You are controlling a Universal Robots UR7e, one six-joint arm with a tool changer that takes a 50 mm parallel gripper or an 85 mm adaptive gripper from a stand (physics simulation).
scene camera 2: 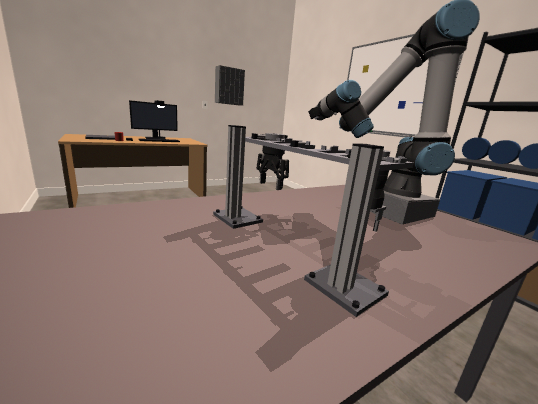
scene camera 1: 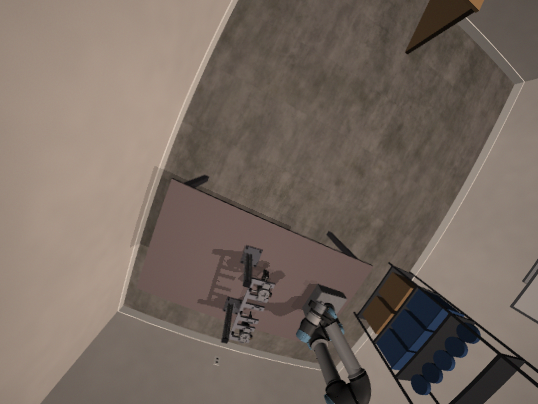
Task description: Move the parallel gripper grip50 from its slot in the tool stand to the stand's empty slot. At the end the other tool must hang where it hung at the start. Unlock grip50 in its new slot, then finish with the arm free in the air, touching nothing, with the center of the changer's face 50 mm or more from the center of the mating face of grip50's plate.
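Seen in the pictures: hand, its tool point: (scene camera 1: 321, 303); arm's base, origin of its link: (scene camera 2: 400, 192).
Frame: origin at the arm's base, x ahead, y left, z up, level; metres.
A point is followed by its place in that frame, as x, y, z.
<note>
The tool stand (scene camera 1: 248, 270) @[0.714, -0.165, 0.111] (scene camera 2: 235, 172) @[0.721, -0.132, 0.082] has two posts joined by a raised rail (scene camera 2: 320, 154) @[0.652, 0.175, 0.189]. The parallel gripper grip50 (scene camera 1: 245, 335) @[0.551, 0.224, 0.211] (scene camera 2: 378, 218) @[0.524, 0.269, 0.051] hangs at the rail end by the nearer post in the scene camera 2 view, partly hidden by that post; its finger opening cannot be judged. The adaptive gripper (scene camera 2: 272, 170) hangs at the other end, fingers downward and apart; its plate (scene camera 1: 264, 294) @[0.586, -0.111, 0.200] shows from above. The empty slot (scene camera 1: 255, 308) @[0.584, 0.011, 0.192] lies between them. The arm (scene camera 1: 327, 362) @[0.105, 0.056, 0.395] (scene camera 2: 392, 82) @[0.127, -0.063, 0.425] carries no gripper. Its bare changer end (scene camera 2: 314, 113) is in the air, apart from the stand.
The arm's base block (scene camera 1: 331, 295) @[0.028, -0.141, -0.001] (scene camera 2: 410, 207) @[0.091, 0.106, -0.022] stands on the table (scene camera 1: 185, 230) @[1.173, -0.135, -0.090] (scene camera 2: 100, 300) @[1.102, 0.135, -0.090]. A shelf unit (scene camera 1: 372, 340) (scene camera 2: 472, 80) with blue boxes (scene camera 2: 462, 192) stands beside the table. A desk (scene camera 2: 190, 144) with a monitor (scene camera 2: 153, 116) is at the back wall.
</note>
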